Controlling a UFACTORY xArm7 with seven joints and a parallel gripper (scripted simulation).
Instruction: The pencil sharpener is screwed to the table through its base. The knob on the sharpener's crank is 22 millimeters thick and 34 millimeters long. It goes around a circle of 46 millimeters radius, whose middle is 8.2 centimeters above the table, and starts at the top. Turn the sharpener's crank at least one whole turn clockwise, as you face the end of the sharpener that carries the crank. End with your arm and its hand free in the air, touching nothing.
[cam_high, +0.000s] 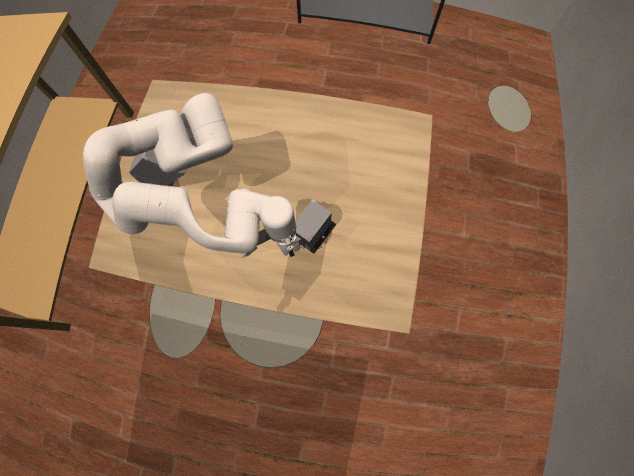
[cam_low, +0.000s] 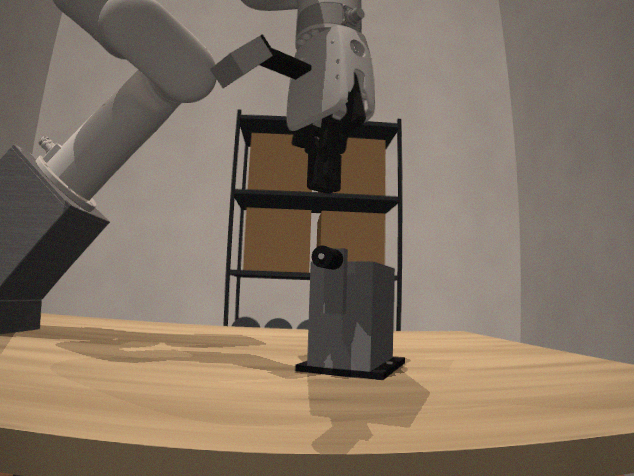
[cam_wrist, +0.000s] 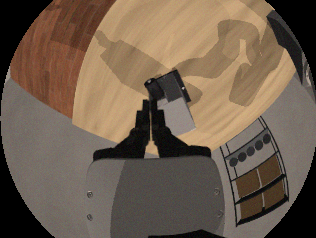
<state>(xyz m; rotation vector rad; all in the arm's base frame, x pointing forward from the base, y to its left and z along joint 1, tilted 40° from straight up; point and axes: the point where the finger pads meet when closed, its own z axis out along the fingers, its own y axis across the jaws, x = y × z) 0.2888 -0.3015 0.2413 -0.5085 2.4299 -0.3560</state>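
The black crank knob lies 90 mm below my hand, 10 mm to the left of it and 10 mm ahead of it.
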